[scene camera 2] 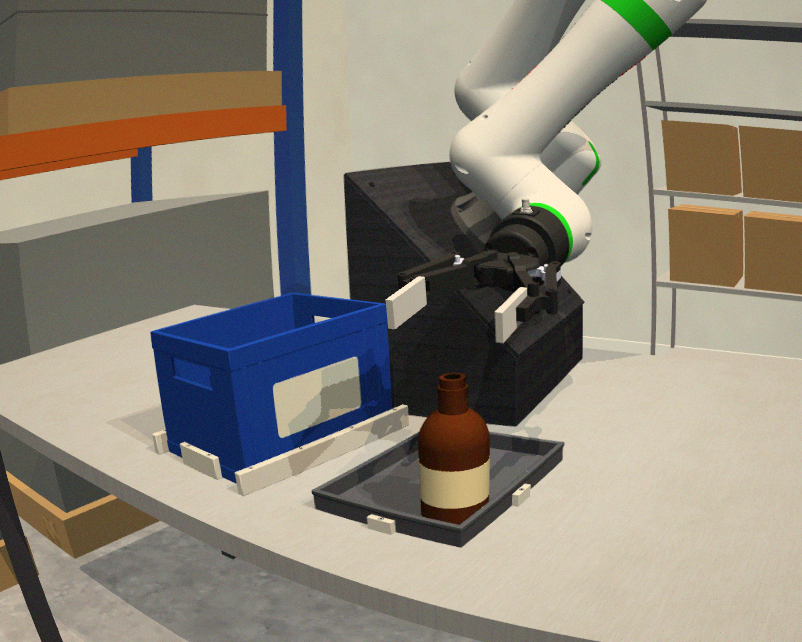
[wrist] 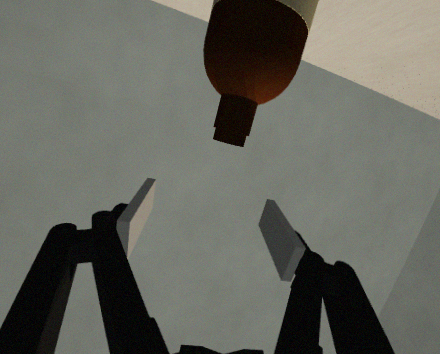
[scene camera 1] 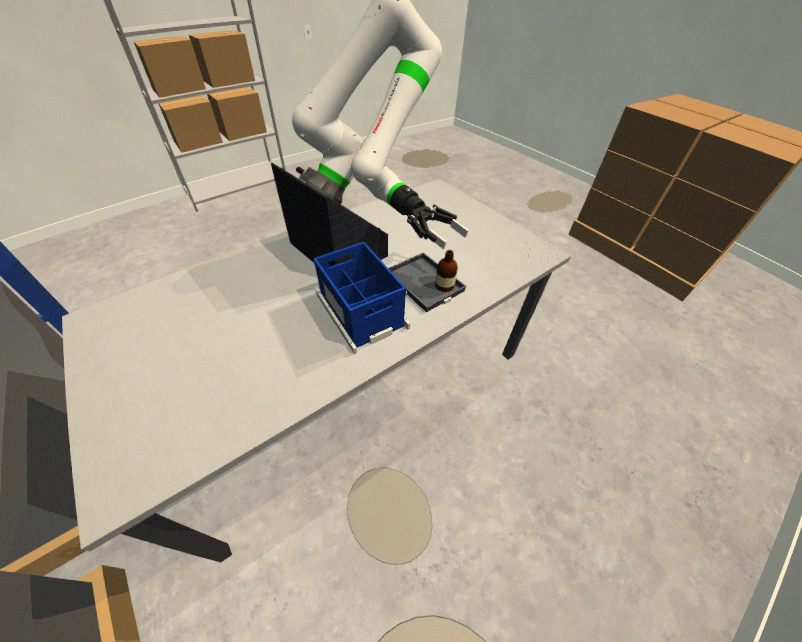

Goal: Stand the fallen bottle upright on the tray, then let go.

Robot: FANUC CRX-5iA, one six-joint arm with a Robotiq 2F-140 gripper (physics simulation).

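Seen in the pictures: gripper, fingertip midpoint: [scene camera 2: 443, 320] [wrist: 210, 203] [scene camera 1: 456, 239]; arm's base, link origin: [scene camera 2: 487, 234].
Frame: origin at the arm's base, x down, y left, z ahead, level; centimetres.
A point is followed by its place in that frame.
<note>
A brown bottle [scene camera 1: 447, 271] {x 13.2, y 12.6, z 52.9 cm} [scene camera 2: 454, 441] {x 13.0, y 16.8, z 53.9 cm} with a cream label stands upright on the dark tray [scene camera 1: 428, 306] {x 20.9, y 1.0, z 55.3 cm} [scene camera 2: 347, 506] {x 21.7, y 5.0, z 55.9 cm}, near the tray's front corner. In the wrist view the bottle [wrist: 245, 55] {x 13.0, y 14.6, z 47.4 cm} shows at the top, its neck pointing down the picture, beyond the fingertips and apart from them. My gripper [scene camera 1: 452, 235] {x 1.4, y 15.3, z 52.5 cm} [scene camera 2: 449, 311] {x 1.4, y 15.3, z 52.5 cm} [wrist: 210, 203] {x 1.4, y 15.3, z 52.5 cm} is open with nothing between its light finger pads. It is above and behind the bottle, on the robot's side, and does not touch it. The bottle's base is partly hidden in the wrist view.
A blue divided crate [scene camera 1: 384, 319] {x 15.7, y -17.3, z 52.8 cm} [scene camera 2: 193, 415] {x 15.9, y -19.7, z 52.2 cm} stands beside the tray, with light guide strips [scene camera 2: 301, 461] {x 21.9, y -7.1, z 46.6 cm} along its base. A black slanted housing [scene camera 1: 314, 217] [scene camera 2: 454, 381] stands behind the crate and tray. Small light blocks [scene camera 2: 381, 524] {x 22.3, y 9.9, z 57.4 cm} sit against the tray's outer edges.
</note>
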